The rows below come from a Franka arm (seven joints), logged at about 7 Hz.
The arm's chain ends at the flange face. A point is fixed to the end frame.
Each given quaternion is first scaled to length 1.
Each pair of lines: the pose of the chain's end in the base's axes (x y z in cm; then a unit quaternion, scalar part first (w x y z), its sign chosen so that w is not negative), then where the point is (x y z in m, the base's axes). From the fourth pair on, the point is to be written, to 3 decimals.
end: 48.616, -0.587, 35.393, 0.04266, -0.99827, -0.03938, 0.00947
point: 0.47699 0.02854 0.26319
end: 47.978, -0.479, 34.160, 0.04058, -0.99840, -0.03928, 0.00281
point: 0.47185 0.02930 0.25062
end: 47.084, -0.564, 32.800, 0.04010, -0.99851, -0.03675, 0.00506
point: 0.46266 0.02838 0.23702
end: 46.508, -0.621, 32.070, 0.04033, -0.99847, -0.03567, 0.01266
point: 0.456 0.028 0.230
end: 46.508, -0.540, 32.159, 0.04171, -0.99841, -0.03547, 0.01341
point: 0.455 0.029 0.231
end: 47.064, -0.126, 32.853, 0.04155, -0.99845, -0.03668, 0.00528
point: 0.462 0.033 0.238
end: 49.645, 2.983, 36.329, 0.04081, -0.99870, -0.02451, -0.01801
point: 0.493 0.064 0.272
